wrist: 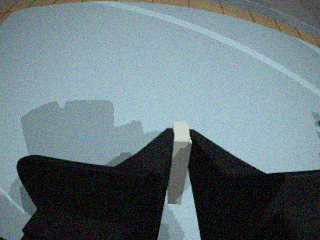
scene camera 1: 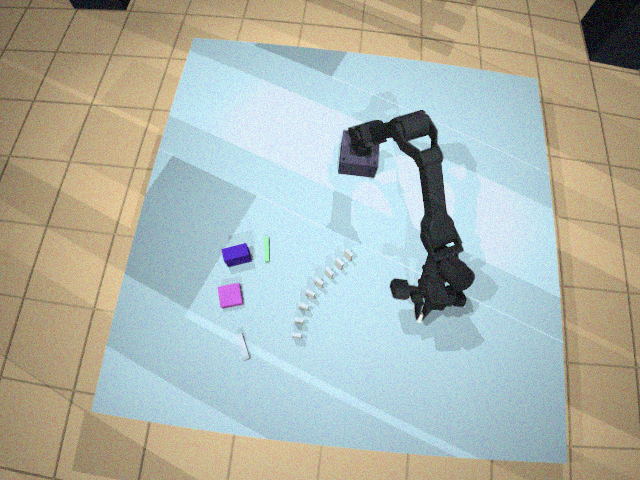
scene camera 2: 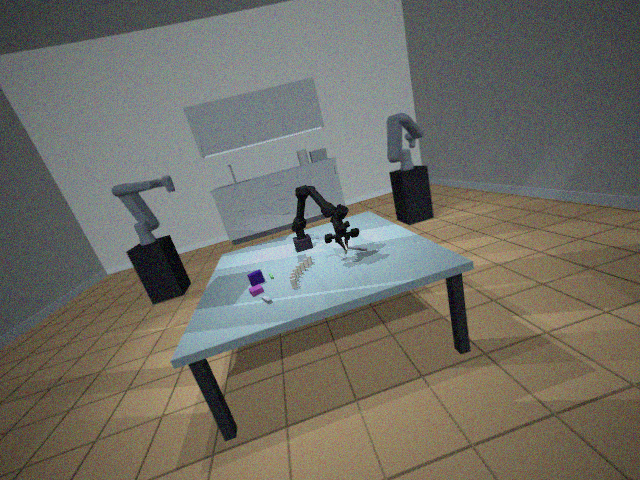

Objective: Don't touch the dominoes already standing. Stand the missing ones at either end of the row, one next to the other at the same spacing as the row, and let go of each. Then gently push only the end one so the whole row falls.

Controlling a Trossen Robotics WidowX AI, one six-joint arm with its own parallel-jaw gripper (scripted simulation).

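Note:
The gripper [scene camera 1: 418, 319] [wrist: 179, 135] is visible.

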